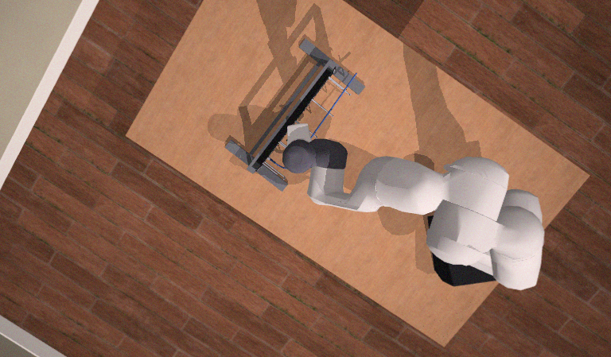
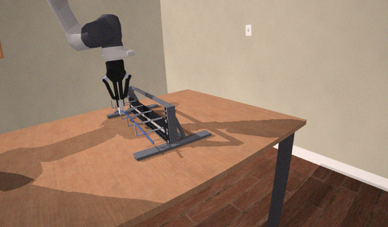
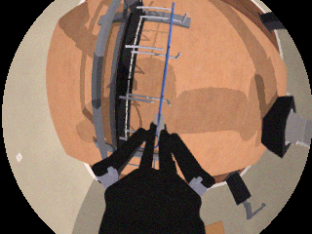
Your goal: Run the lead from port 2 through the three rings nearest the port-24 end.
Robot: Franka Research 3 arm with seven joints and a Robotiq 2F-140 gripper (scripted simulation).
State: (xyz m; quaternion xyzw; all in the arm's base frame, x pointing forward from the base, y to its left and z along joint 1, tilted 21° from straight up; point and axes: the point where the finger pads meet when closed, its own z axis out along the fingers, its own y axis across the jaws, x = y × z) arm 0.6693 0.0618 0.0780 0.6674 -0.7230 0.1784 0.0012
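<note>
The dark rack is 100 mm ahead of my hand, 60 mm to the right of it and 30 mm below it.
</note>
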